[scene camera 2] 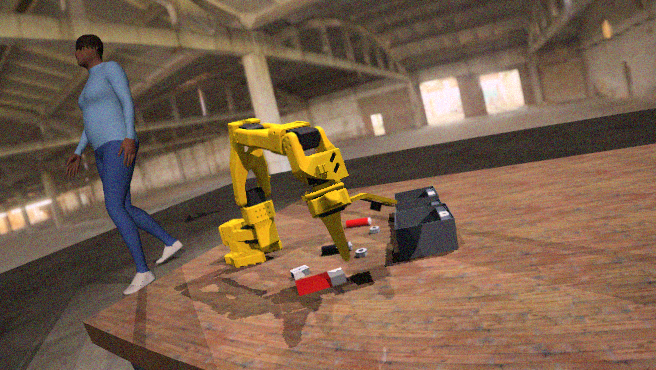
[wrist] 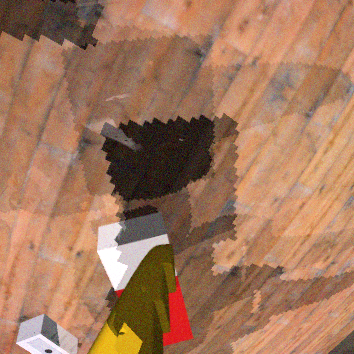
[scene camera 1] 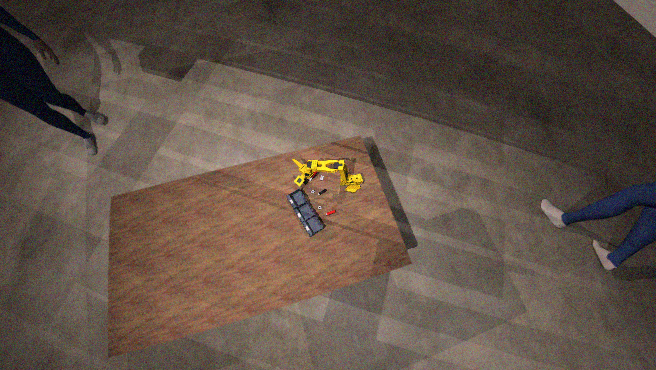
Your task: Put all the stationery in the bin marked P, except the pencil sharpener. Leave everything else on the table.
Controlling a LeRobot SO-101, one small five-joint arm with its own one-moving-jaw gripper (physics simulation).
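The red-and-white eraser block lies on the table. My gripper is fully open and empty. Its notched fixed jaw covers part of the block in the wrist view, with the tip at the white end; the exact gap is unclear. The moving jaw is outside that view. The grey sharpener lies beside the block. A black cylinder with a light end and a red one lie on the table. The three-compartment bin unit has labels too small to read.
One hex nut lies near the black cylinder. Another nut lies near the red cylinder. The bin unit's dark walls stand beyond the nuts from the arm's base. The wooden table carries everything.
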